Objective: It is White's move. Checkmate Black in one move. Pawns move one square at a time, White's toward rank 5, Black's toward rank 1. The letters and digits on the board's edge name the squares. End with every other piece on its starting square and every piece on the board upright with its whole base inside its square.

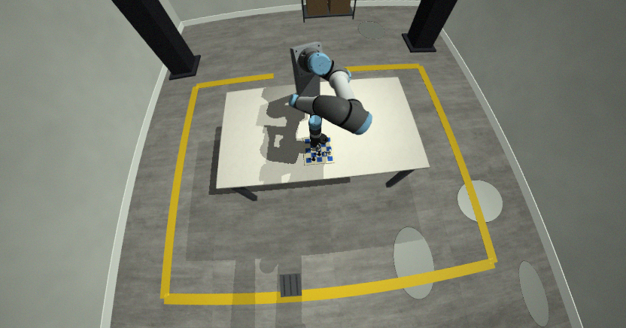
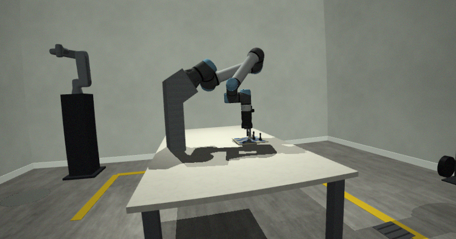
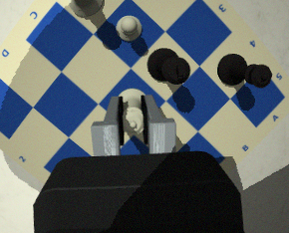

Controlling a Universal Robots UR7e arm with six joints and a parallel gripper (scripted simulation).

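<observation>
The white piece is 10 mm below my hand. The rest, counted from my hand: black piece: 70 mm ahead, 40 mm to the right, 20 mm below; chessboard: 50 mm below; white pawn: 40 mm ahead, 40 mm to the left, 30 mm below.
</observation>
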